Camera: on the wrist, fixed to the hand. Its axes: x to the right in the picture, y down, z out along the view.
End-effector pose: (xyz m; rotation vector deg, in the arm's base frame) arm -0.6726 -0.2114 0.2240 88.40 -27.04 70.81
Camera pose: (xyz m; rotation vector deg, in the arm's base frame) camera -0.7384 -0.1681 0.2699 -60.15 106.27 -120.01
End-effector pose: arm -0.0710 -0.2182 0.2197 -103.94 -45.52 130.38
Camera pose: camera -0.0051 -0.2364 0.1594 74.62 -41.78 -83.94
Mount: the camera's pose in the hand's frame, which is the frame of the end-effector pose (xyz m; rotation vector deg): 0.0272 0.0585 -0.0644 6.71 -9.18 95.32
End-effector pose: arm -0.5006 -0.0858 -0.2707 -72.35 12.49 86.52
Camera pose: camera -0.5053 -0.1370 -0.3460 37.09 -77.46 -149.10
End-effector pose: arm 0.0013 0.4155 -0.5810 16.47 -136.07 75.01
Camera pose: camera -0.0283 0.5017 -0.5827 79.44 98.05 -77.50
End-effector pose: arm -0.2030 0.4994 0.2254 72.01 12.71 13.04
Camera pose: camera -0.1984 0.5831 0.2613 73.81 -59.11 87.43
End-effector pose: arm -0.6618 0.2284 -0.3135 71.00 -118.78 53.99
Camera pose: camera -0.7199 0.2845 -0.2711 36.29 140.42 -72.45
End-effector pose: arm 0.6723 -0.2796 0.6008 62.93 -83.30 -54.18
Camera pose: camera 0.7262 -0.2902 0.6736 -19.08 -107.62 15.78
